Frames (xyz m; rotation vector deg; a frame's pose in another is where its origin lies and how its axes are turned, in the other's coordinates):
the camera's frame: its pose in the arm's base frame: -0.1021 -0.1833 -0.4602 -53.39 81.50 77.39
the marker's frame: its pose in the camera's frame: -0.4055 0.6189 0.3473 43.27 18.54 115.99
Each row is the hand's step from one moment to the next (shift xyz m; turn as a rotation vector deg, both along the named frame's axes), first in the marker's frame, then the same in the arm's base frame.
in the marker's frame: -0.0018 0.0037 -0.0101 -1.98 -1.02 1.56
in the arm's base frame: 0.0041 -0.0075 0.0067 0.47 -0.01 -2.68
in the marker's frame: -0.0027 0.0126 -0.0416 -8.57 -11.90 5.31
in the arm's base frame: 0.0120 -0.0300 0.0292 -3.66 -4.10 -14.60
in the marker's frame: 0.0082 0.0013 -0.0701 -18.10 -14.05 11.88
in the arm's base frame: -0.0032 -0.0526 0.0470 0.73 -3.82 -25.52
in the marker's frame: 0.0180 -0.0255 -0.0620 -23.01 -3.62 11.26
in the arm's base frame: -0.0302 -0.0521 0.0345 11.88 -2.44 -22.85
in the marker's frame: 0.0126 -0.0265 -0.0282 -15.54 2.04 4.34
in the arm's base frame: -0.0280 -0.0275 0.0108 11.50 -2.55 -11.21
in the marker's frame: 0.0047 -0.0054 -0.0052 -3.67 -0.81 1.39
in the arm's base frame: -0.0071 -0.0042 0.0032 1.72 -0.81 -3.53
